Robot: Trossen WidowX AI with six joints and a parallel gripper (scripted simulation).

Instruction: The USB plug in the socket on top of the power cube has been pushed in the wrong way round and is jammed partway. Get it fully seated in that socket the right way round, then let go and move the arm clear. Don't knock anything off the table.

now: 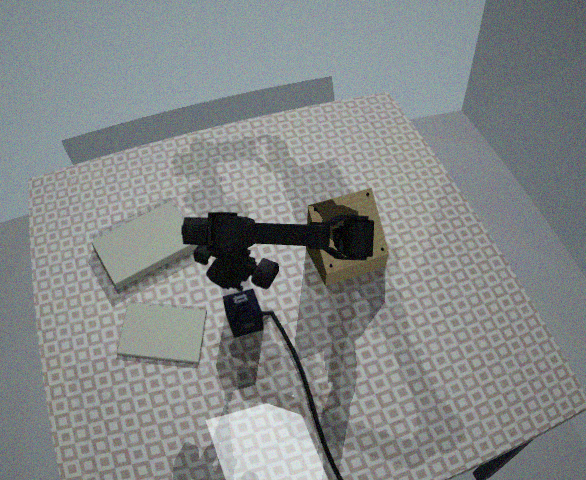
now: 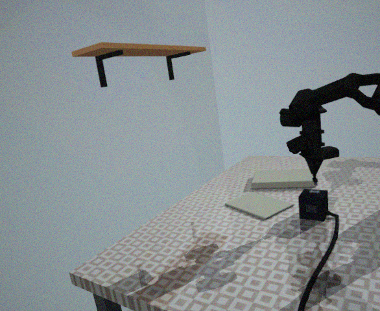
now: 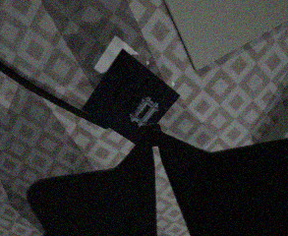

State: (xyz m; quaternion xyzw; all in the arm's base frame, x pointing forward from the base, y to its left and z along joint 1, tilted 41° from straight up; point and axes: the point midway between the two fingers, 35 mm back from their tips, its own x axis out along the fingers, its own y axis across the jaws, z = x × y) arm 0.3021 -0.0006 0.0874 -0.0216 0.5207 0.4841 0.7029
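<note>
Now: gripper tip 2 cm above the USB plug. The rest, counted from my gripper tip: USB socket (7 cm below); then pale sheet (21 cm ahead, 13 cm below, 1 cm to the right).
</note>
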